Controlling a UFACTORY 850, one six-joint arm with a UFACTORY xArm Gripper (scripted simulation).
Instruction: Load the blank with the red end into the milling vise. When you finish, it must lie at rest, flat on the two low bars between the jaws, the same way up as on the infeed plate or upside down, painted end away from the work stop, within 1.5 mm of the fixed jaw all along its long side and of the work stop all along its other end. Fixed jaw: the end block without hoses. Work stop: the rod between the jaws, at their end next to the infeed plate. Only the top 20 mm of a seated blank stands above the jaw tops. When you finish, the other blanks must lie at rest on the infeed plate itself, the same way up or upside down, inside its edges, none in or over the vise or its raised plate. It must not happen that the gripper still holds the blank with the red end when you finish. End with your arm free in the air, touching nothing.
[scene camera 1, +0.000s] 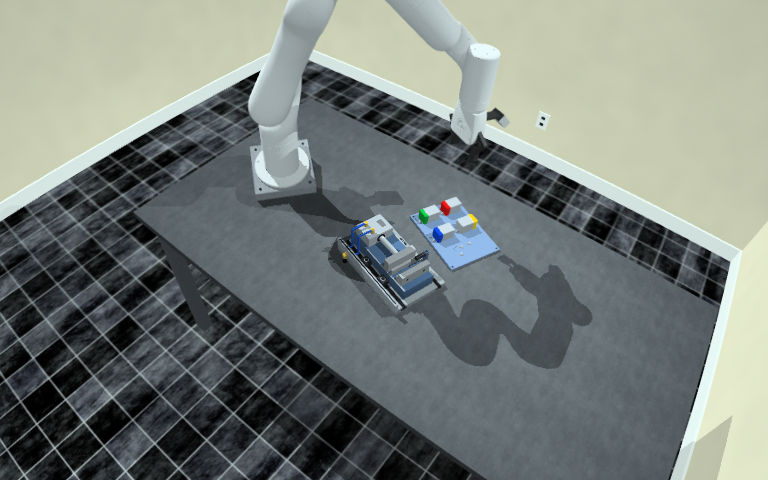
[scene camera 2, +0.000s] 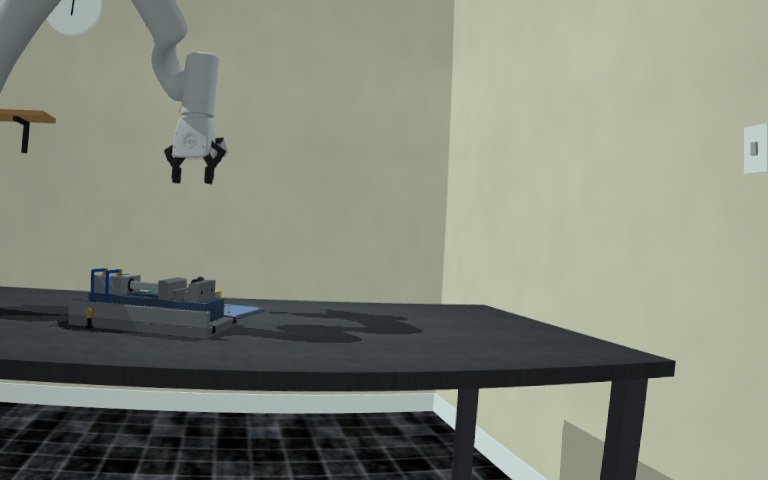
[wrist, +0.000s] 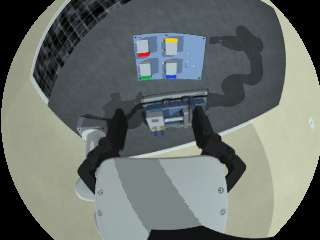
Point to my gripper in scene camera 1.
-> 463, 152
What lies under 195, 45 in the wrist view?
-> A light blue infeed plate.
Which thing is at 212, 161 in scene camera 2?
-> My gripper.
